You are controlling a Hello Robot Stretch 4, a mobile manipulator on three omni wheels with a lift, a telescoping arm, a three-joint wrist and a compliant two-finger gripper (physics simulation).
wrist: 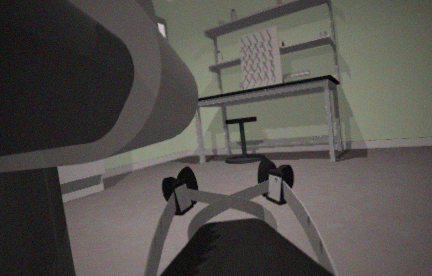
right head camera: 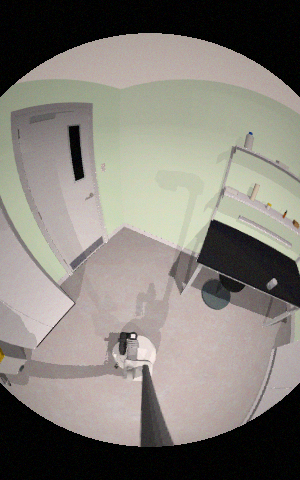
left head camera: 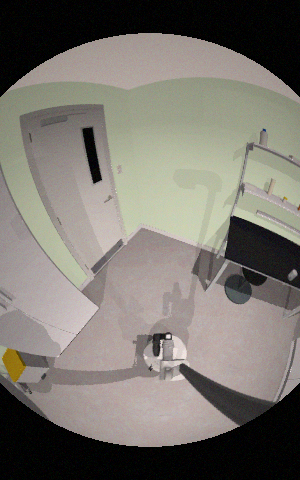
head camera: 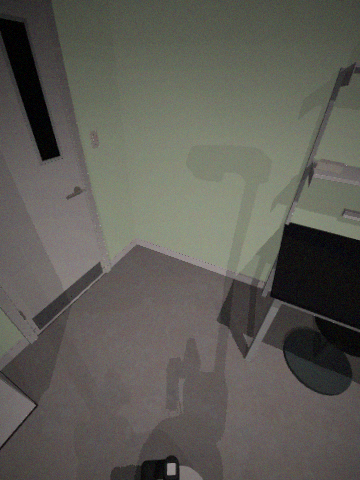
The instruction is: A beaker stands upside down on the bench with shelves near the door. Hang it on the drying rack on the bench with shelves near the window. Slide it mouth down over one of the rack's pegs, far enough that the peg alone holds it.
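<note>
The beaker is a small pale shape standing on the black-topped bench with shelves near the door. The beaker does not show in the head camera view. The drying rack is a pale upright board with rows of pegs. It stands on the other bench with shelves, across the floor in the wrist view. My gripper is open, with its two dark fingertips apart and nothing between them. It is far from the rack and the beaker.
The door is at the left. A tall pale cabinet stands left, beyond it a yellow-topped bin. A stool is under the beaker's bench. Another stool stands at the rack's bench.
</note>
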